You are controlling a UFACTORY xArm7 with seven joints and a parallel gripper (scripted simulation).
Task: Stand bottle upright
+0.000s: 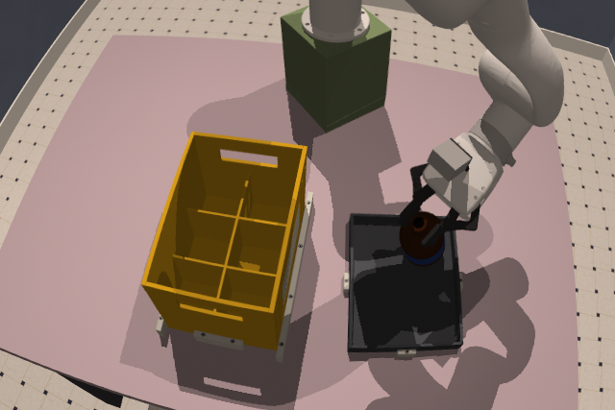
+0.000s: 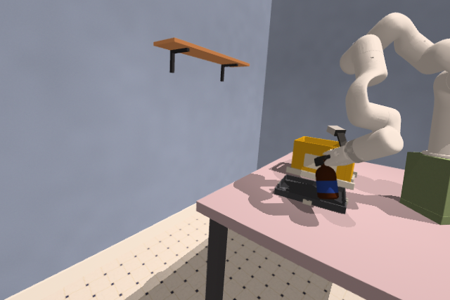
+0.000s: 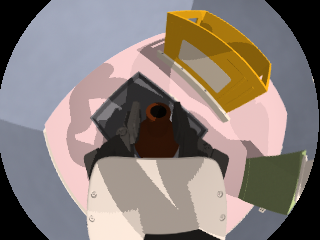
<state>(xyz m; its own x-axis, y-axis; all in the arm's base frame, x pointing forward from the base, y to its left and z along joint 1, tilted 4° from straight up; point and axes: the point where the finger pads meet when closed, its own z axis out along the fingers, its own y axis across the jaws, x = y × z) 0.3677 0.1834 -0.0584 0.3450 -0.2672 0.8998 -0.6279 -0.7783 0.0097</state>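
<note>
The brown bottle is 6 cm below my hand, 2 cm behind it and 1 cm to the left of it. From my hand the other things lie so: dark tray (13 cm below, 3 cm ahead, 1 cm to the left); then yellow crate (27 cm to the right, 6 cm below, 5 cm ahead).
</note>
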